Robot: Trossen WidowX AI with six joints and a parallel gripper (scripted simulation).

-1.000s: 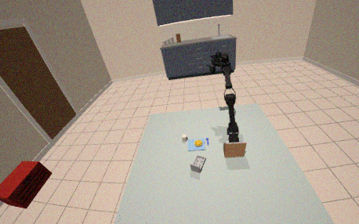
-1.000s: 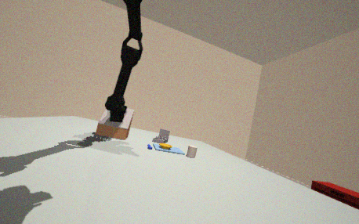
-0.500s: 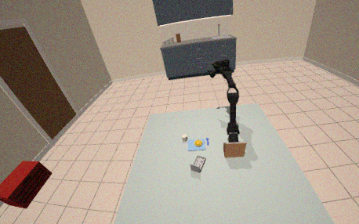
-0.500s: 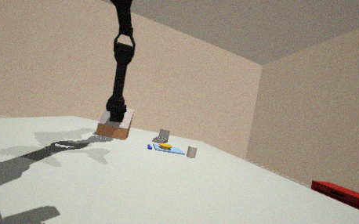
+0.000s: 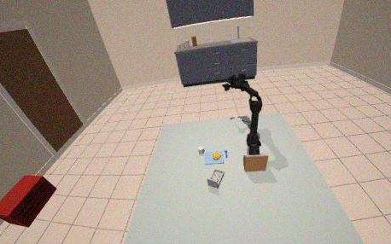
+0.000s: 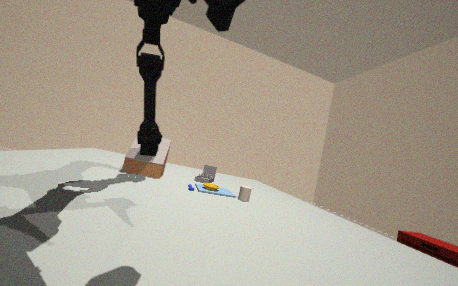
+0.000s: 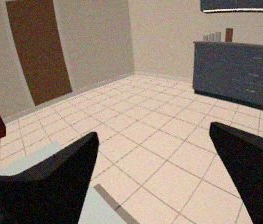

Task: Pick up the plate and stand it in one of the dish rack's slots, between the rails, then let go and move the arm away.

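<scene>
The yellow plate lies 180 mm ahead of my gripper tip, 530 mm to the left of it and 380 mm below it. Also, from my gripper tip: light blue mat 200 mm ahead, 530 mm to the left, 400 mm below; beige cup 300 mm ahead, 450 mm to the left, 370 mm below; blue spoon 90 mm ahead, 500 mm to the left, 400 mm below.
</scene>
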